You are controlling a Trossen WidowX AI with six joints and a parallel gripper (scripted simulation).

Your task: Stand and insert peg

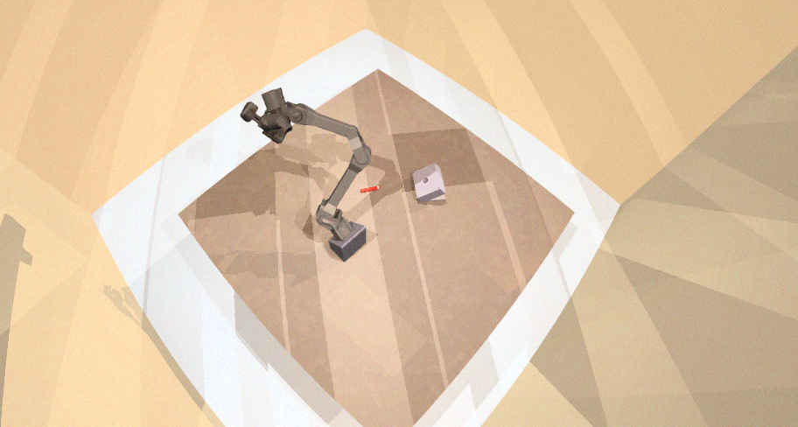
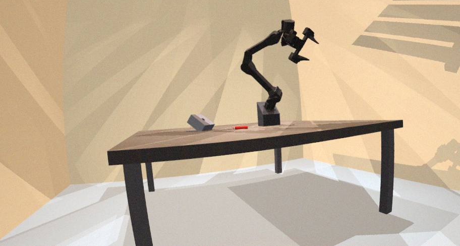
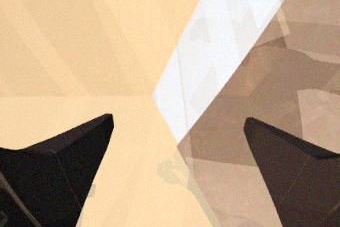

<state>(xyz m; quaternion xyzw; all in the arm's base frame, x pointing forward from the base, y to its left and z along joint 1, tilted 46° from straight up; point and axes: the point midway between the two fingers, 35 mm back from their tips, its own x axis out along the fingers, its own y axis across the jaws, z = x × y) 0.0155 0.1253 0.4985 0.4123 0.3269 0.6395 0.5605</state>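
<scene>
Now: the red peg 22 cm ahead of my gripper tip, 40 cm to the right of it and 35 cm below it. The rest, counted from my gripper tip: grey sloped panel 37 cm ahead, 58 cm to the right, 31 cm below.
</scene>
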